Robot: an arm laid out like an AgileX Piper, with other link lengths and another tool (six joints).
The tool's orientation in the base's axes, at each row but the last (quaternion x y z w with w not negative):
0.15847 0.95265 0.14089 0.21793
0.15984 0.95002 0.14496 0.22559
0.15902 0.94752 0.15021 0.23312
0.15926 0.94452 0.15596 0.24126
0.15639 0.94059 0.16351 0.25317
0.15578 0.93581 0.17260 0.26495
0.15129 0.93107 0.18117 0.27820
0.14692 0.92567 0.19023 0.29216
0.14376 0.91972 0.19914 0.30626
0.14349 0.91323 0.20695 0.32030
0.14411 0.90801 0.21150 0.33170
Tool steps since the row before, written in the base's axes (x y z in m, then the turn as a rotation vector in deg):
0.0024 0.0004 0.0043 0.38 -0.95 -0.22
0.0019 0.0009 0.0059 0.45 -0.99 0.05
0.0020 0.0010 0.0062 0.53 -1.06 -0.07
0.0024 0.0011 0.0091 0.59 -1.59 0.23
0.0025 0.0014 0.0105 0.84 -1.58 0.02
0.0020 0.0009 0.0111 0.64 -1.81 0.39
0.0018 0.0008 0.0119 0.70 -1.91 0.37
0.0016 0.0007 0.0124 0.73 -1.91 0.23
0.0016 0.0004 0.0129 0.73 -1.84 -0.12
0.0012 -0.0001 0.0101 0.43 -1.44 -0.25
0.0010 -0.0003 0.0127 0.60 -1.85 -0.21
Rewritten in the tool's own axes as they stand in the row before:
-0.0035 0.0024 -0.0025 -0.59 -0.85 0.18
-0.0035 0.0033 -0.0040 -0.77 -0.77 -0.03
-0.0038 0.0036 -0.0041 -0.81 -0.86 0.10
-0.0053 0.0049 -0.0061 -1.18 -1.21 -0.24
-0.0060 0.0058 -0.0070 -1.30 -1.23 0.07
-0.0062 0.0057 -0.0076 -1.38 -1.33 -0.40
-0.0066 0.0061 -0.0080 -1.46 -1.41 -0.37
-0.0070 0.0063 -0.0082 -1.42 -1.47 -0.25
-0.0076 0.0064 -0.0084 -1.21 -1.57 0.03
-0.0063 0.0048 -0.0064 -0.76 -1.32 0.04
-0.0077 0.0060 -0.0082 -1.07 -1.64 0.01

